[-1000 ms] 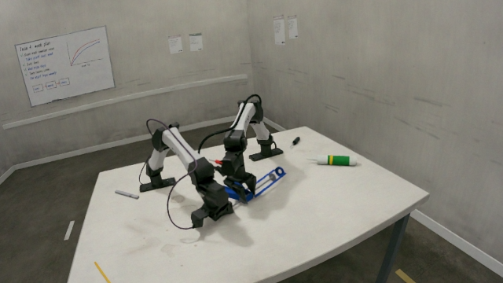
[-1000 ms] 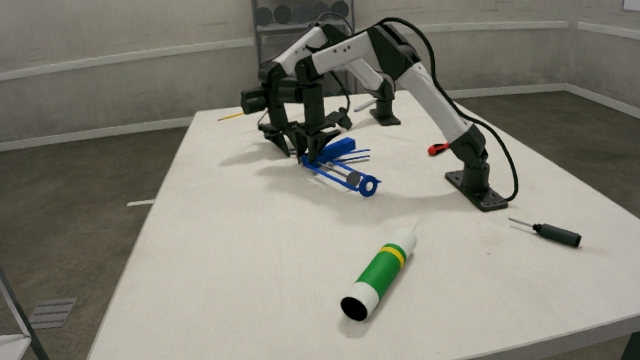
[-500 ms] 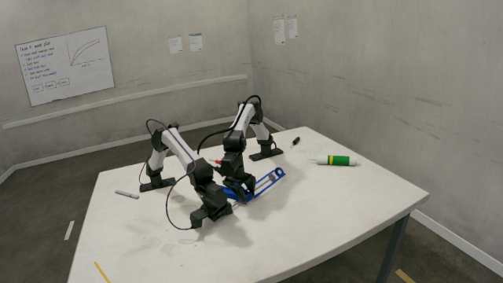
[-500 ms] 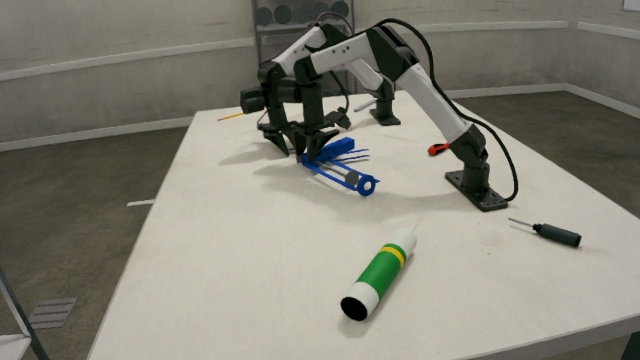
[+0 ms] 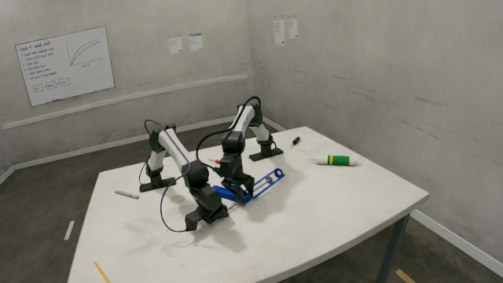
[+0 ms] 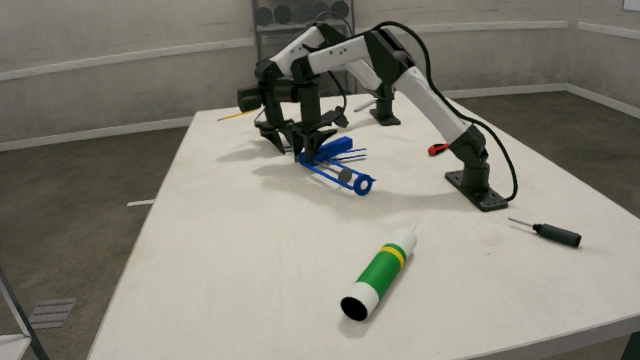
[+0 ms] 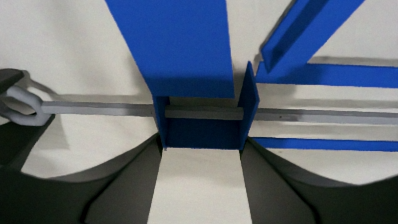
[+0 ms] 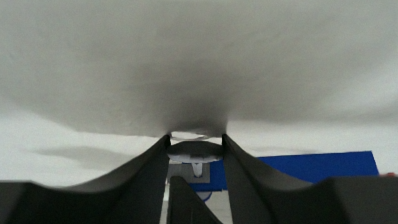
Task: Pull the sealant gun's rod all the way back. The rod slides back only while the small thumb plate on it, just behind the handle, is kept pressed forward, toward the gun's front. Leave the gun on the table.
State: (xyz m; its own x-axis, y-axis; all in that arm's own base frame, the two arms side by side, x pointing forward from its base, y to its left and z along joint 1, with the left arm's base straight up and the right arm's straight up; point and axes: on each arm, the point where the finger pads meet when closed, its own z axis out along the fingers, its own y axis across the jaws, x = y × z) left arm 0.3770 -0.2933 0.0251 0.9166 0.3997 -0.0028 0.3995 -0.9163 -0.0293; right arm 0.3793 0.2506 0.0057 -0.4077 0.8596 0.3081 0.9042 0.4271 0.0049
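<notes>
The thumb plate is 30 mm to the right of my left hand and 10 mm below it. Round my left hand: grey pen (520 mm to the right, 360 mm behind, 20 mm below); then white cartridge (530 mm to the left, 60 mm behind); then yellow pencil (620 mm to the right, 170 mm ahead, 20 mm below).
</notes>
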